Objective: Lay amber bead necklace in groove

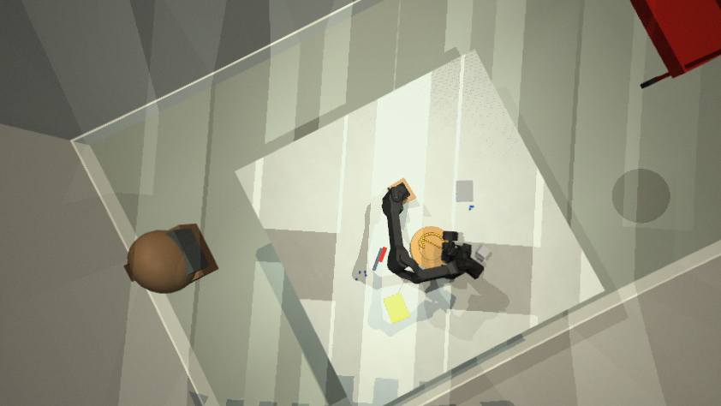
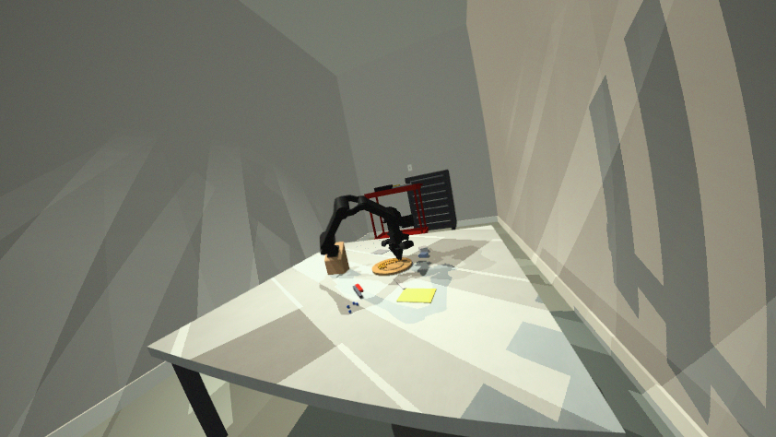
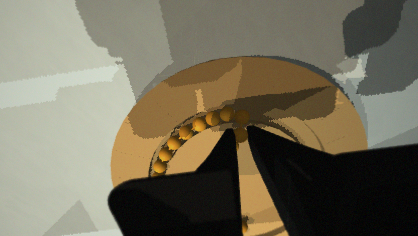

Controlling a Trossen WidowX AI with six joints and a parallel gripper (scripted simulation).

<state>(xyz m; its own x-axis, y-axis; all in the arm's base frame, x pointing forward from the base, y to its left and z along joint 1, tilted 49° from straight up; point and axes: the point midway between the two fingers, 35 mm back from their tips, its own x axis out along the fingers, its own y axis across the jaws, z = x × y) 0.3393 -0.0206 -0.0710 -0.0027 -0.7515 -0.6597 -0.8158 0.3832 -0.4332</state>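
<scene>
My gripper tip is now 30 mm past the round bead board, 40 mm to the left of it and 20 mm above it. From my gripper tip the other things lie so: light blue cube 120 mm ahead, 60 mm to the left, 10 mm below; red-handled tool 120 mm behind, 270 mm to the right, 10 mm below; white cube 110 mm ahead, 160 mm to the left, 10 mm below.
</scene>
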